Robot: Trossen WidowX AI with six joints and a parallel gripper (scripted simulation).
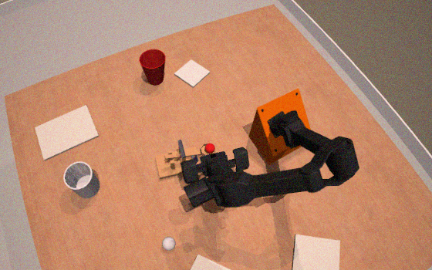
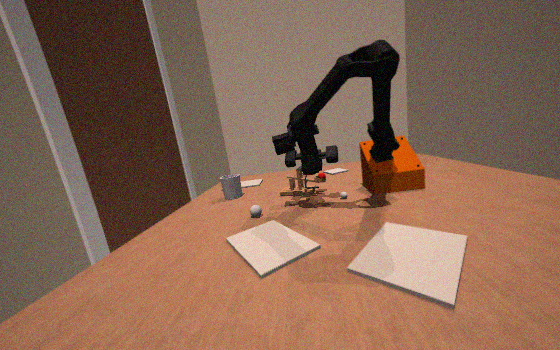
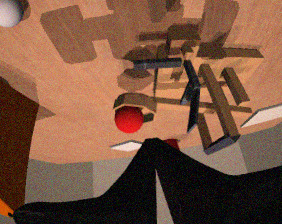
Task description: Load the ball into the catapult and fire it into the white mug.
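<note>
The red ball is 40 mm to the right of my gripper tip, 40 mm below it and 30 mm behind it. The rest, counted from my gripper tip: larger white ball: 240 mm ahead, 140 mm to the left, 80 mm below; then wooden catapult: 50 mm below, 40 mm to the right, 40 mm ahead; then small white ball: 100 mm to the left, 90 mm below, 70 mm behind.
</note>
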